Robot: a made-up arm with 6 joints. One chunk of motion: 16 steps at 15 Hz.
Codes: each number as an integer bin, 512 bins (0 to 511) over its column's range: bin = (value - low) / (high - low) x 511, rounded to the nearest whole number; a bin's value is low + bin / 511 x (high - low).
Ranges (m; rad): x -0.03..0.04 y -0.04..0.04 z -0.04..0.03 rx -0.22..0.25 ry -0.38..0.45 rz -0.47..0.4
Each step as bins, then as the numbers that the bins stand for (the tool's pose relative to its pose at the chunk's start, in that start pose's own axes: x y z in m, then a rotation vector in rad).
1 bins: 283 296 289 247 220 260
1 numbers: 0.0088 0.0063 -0.0004 0.0072 -0.0227 -0.0273
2 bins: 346 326 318 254 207 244
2 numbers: 0.0174 0.0110 0.0036 0.0136 -0.0438 -0.0546
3 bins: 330 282 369 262 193 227
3 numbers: 0.0152 0.0041 0.0105 0.0210 -0.0665 -0.0835
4 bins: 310 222 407 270 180 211
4 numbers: 0.0125 -0.0052 0.0158 0.0283 -0.0876 -0.1108
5 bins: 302 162 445 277 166 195
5 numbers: 0.0114 -0.0146 0.0210 0.0348 -0.1104 -0.1380
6 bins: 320 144 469 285 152 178
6 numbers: 0.0138 -0.0175 0.0242 0.0421 -0.1331 -0.1669
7 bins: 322 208 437 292 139 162
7 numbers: 0.0141 -0.0074 0.0199 0.0486 -0.1542 -0.1942
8 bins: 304 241 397 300 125 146
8 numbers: 0.0116 -0.0023 0.0144 0.0559 -0.1770 -0.2214
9 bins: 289 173 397 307 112 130
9 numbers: 0.0096 -0.0129 0.0144 0.0624 -0.1981 -0.2487
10 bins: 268 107 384 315 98 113
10 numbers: 0.0067 -0.0232 0.0126 0.0697 -0.2208 -0.2776
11 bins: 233 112 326 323 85 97
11 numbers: 0.0019 -0.0225 0.0047 0.0771 -0.2419 -0.3049
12 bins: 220 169 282 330 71 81
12 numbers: 0.0001 -0.0135 -0.0014 0.0835 -0.2647 -0.3321
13 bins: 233 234 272 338 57 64
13 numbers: 0.0019 -0.0034 -0.0027 0.0909 -0.2874 -0.3610
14 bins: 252 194 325 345 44 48
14 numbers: 0.0045 -0.0096 0.0045 0.0973 -0.3085 -0.3883
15 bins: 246 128 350 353 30 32
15 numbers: 0.0037 -0.0200 0.0079 0.1047 -0.3313 -0.4155
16 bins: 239 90 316 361 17 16
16 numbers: 0.0027 -0.0259 0.0033 0.1120 -0.3524 -0.4428
